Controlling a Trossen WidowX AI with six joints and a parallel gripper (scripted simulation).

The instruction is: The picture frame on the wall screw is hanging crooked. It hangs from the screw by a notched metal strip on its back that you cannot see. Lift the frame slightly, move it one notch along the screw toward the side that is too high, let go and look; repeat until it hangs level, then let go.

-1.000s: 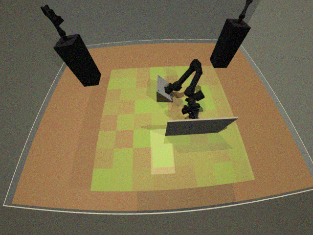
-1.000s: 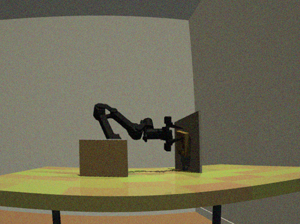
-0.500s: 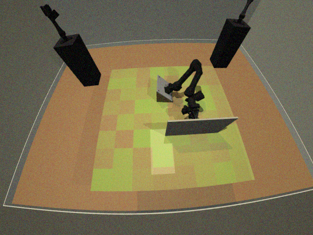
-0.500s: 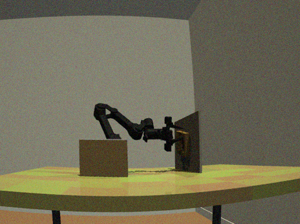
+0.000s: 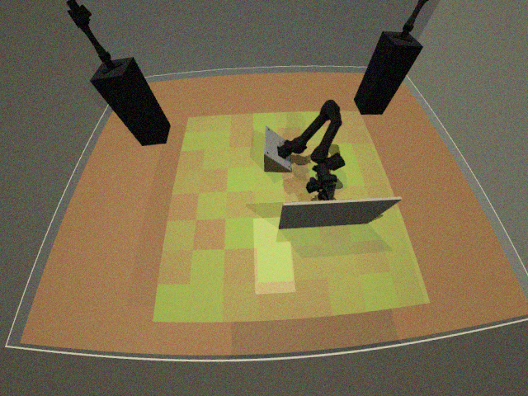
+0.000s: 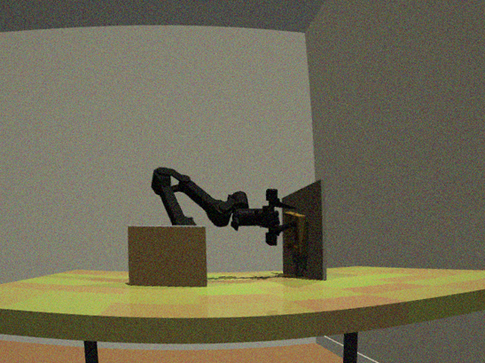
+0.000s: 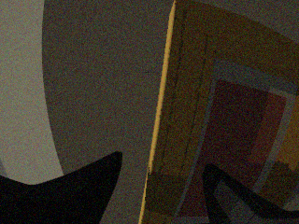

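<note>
The picture frame lies 50 mm below my gripper tip, 10 mm to the left of it and 10 mm ahead of it. Round my gripper tip: grey wall panel 60 mm below, 30 mm to the left, 20 mm ahead.
</note>
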